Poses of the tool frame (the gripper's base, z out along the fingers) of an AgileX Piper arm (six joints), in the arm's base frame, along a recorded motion.
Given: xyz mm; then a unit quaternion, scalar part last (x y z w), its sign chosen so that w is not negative.
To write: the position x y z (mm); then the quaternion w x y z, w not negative. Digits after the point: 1 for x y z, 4 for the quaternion.
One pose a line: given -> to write
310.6 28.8 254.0 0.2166 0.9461 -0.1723 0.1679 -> 310.6 28.8 254.0 0.1679 0.2166 0.9461 -0.1723
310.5 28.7 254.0 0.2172 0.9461 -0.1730 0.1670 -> 310.5 28.7 254.0 0.1670 0.2172 0.9461 -0.1730
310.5 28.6 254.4 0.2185 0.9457 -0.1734 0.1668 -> 310.5 28.6 254.4 0.1668 0.2185 0.9457 -0.1734
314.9 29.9 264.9 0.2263 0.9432 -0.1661 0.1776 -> 314.9 29.9 264.9 0.1776 0.2263 0.9432 -0.1661
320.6 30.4 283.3 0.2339 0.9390 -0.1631 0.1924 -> 320.6 30.4 283.3 0.1924 0.2339 0.9390 -0.1631
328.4 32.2 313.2 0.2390 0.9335 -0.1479 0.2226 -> 328.4 32.2 313.2 0.2226 0.2390 0.9335 -0.1479
